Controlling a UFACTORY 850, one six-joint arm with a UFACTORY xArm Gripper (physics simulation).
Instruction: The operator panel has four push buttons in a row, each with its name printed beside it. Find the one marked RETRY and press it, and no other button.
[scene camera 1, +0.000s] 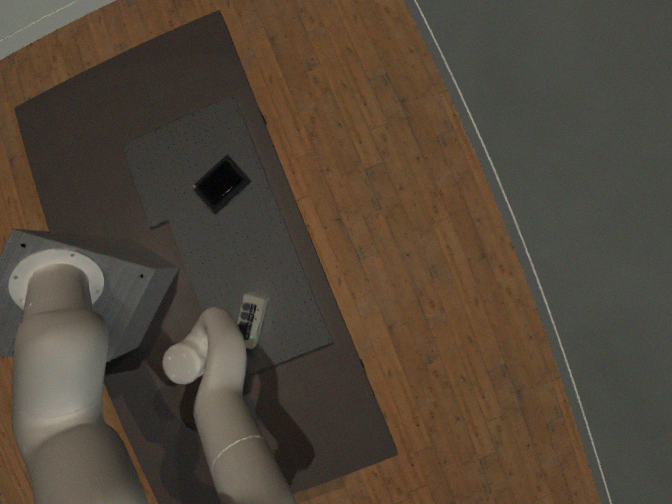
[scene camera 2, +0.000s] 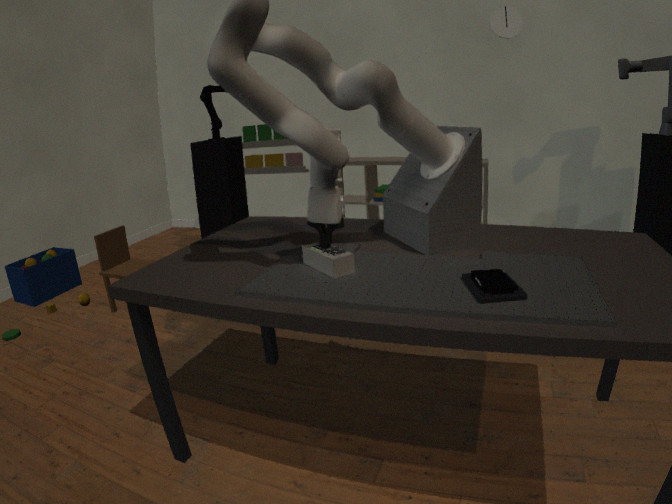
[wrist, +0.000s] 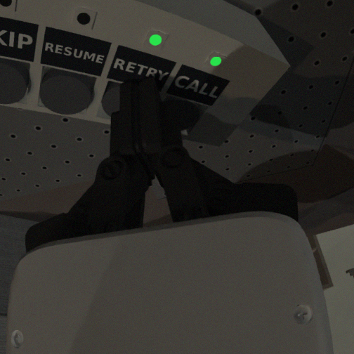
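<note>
The cream operator panel (scene camera 1: 261, 316) (scene camera 2: 327, 262) (wrist: 186, 41) stands on the perforated board. In the wrist view the RETRY label (wrist: 131, 67) lies between RESUME and CALL. The RETRY button (wrist: 110, 100) is partly hidden by my gripper (scene camera 2: 325, 246) (wrist: 144, 99), which is shut and empty, its tips over that button's right part and the label's lower edge. Contact and button depth cannot be told. The CALL button (wrist: 184, 114) is dark and partly covered by the right finger. The RETRY lamp (wrist: 155, 39) and the CALL lamp (wrist: 215, 61) glow green; the RESUME lamp (wrist: 83, 18) is dark.
The RESUME button (wrist: 66, 90) and a button whose label reads "KIP" (wrist: 10, 84) lie left of RETRY. A black device in a dark tray (scene camera 1: 243, 177) (scene camera 2: 487, 297) sits farther along the perforated board (scene camera 1: 238, 246) (scene camera 2: 407, 282). The grey arm mount (scene camera 1: 130, 292) (scene camera 2: 455, 206) stands behind.
</note>
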